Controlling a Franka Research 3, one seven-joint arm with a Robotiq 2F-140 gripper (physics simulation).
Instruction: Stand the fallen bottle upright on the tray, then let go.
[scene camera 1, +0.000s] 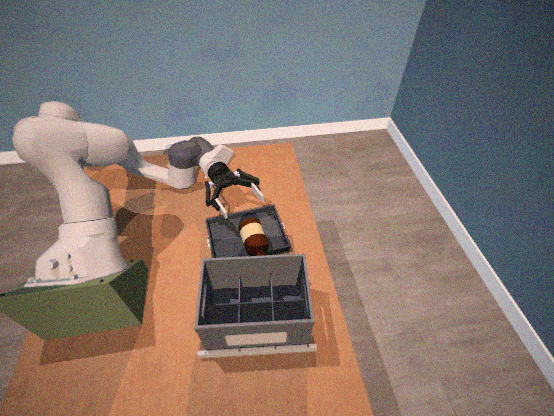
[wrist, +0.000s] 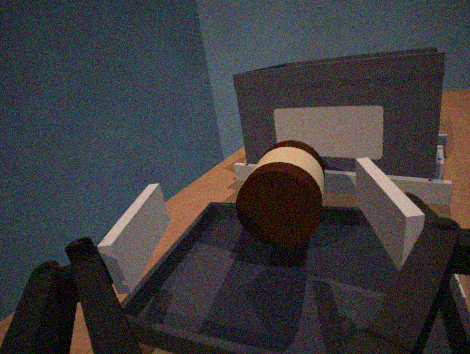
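Note:
The brown bottle (scene camera 1: 251, 230) (wrist: 280, 205) with a cream label lies on its side over the far part of the dark tray (scene camera 1: 225, 242) (wrist: 195, 270). Its round base faces my gripper and its neck end points toward the grey crate; the neck is hidden in both views. Whether the neck end touches the tray's rim or the crate, I cannot tell. My gripper (scene camera 1: 243, 207) (wrist: 256, 192) is wide open and empty, above the tray's edge on the side away from the crate. The bottle lies beyond the fingertips, apart from both.
A grey crate (scene camera 1: 210, 336) (wrist: 340, 90) with several compartments stands close to the tray, on the bottle's neck side. The arm's green base block (scene camera 1: 75, 310) stands to the left in the scene view. Blue walls rise behind and to the right.

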